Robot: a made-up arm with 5 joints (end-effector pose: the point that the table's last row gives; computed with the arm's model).
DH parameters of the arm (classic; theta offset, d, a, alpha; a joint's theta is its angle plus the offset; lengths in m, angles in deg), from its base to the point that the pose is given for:
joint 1: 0 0.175 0 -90
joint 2: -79.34 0 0.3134 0
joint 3: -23.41 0 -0.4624 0
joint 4: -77.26 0 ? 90
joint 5: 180 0.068 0 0
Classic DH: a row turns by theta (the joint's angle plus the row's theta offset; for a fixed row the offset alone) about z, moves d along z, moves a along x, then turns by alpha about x.
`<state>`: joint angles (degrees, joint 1 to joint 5).
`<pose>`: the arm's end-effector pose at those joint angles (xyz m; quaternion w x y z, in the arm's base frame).
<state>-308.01 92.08 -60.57 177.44 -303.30</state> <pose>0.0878 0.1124 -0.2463 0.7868 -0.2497 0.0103 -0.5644</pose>
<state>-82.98 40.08 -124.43 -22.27 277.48</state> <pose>0.0918 -0.7456 0.5017 0.7955 0.5974 -0.0024 0.1012</pose>
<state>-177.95 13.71 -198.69 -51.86 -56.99</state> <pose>0.0979 0.0035 0.8929 0.7803 -0.2345 0.4142 -0.4057</pose>
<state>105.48 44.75 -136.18 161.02 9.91</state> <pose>-0.1765 0.6374 0.3919 0.4823 0.5518 0.6082 -0.3049</pose>
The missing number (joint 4, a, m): -0.054
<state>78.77 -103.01 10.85 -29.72 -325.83</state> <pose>0.0317 0.1598 0.3629 0.7287 -0.4493 -0.1843 -0.4829</pose>
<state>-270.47 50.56 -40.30 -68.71 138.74</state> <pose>0.0031 0.3810 -0.1256 0.4456 -0.7934 0.3633 0.1997</pose>
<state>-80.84 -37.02 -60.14 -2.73 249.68</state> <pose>0.0562 -0.3488 0.6782 0.7619 0.6223 0.1637 -0.0744</pose>
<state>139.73 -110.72 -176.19 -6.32 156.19</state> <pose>0.5735 -0.4858 -0.1850 0.2919 0.8264 -0.1195 0.4664</pose>
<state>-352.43 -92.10 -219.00 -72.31 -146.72</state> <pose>-0.5017 -0.0667 -0.1927 0.1902 0.2179 0.9546 0.0708</pose>
